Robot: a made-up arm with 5 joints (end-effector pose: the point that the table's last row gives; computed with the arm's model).
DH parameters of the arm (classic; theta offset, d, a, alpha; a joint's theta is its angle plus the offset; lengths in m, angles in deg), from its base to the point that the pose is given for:
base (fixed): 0 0 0.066 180
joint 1: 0 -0.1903 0.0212 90
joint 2: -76.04 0 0.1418 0
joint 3: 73.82 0 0.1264 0
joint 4: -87.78 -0.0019 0 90
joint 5: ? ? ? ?
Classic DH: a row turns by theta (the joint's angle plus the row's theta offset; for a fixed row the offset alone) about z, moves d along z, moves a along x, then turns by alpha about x.
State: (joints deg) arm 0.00 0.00 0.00 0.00 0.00
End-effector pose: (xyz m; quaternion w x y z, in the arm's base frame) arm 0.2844 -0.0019 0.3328 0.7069 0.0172 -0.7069 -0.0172
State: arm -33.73 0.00 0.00 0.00 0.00
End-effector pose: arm 0.2487 0.1197 0.3328 0.6815 0.2216 -0.6715 0.1886
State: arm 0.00 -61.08 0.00 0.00 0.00
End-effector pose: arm 0.0578 -0.0019 0.4318 0.2496 0.0236 -0.9680 -0.0061
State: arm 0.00 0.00 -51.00 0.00 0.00
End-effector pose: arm 0.2202 -0.0019 0.4577 0.3337 0.0229 -0.9424 -0.0081
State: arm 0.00 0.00 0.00 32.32 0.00
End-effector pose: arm 0.2787 -0.0019 0.3132 0.8757 0.0117 -0.4822 -0.0213
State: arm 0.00 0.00 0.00 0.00 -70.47
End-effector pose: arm 0.2844 -0.0019 0.3328 0.5675 0.4219 -0.5675 -0.4219
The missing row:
joint 5: -2.79 -0.0367 0 0
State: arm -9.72 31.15 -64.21 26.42 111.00
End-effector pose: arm 0.3239 0.0422 0.3676 0.3428 -0.5658 -0.4876 0.5698
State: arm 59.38 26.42 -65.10 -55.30 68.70
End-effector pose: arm 0.1693 -0.1783 0.4177 0.0347 0.8876 0.4592 0.0020
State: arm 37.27 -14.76 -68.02 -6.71 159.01
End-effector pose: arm 0.0892 -0.0200 0.4947 0.0023 -0.9931 0.1174 0.0038
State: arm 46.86 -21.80 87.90 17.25 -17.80
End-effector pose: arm 0.1068 -0.0464 0.1808 0.8303 -0.0132 -0.0565 -0.5543
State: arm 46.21 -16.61 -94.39 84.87 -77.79
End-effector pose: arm 0.0631 0.0003 0.4643 0.2369 0.2507 -0.8108 -0.4729
